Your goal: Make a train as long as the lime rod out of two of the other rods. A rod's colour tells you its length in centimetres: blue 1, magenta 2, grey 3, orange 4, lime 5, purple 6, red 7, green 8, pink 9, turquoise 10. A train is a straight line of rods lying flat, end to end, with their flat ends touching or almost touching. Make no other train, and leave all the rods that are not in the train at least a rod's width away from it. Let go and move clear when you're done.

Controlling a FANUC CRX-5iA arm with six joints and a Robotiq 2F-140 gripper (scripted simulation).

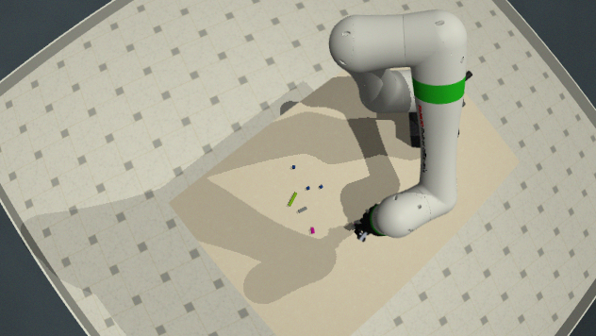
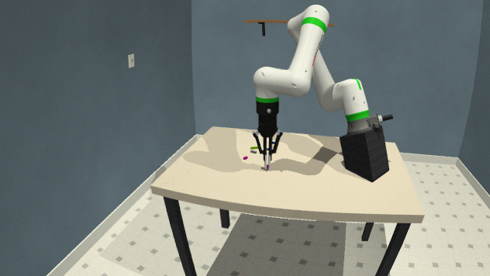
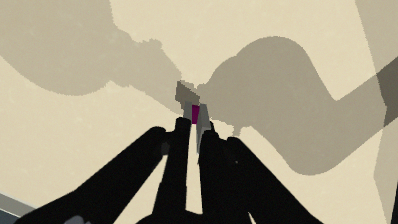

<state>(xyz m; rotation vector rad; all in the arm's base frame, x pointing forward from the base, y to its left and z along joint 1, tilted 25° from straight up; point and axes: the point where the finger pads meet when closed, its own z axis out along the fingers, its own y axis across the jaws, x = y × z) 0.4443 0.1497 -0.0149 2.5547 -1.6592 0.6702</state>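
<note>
My gripper is now 160 mm to the left of the grey rod, 110 mm short of it and 40 mm above it. Also, from my hand: lime rod 210 mm to the right, 120 mm ahead, 40 mm below.
</note>
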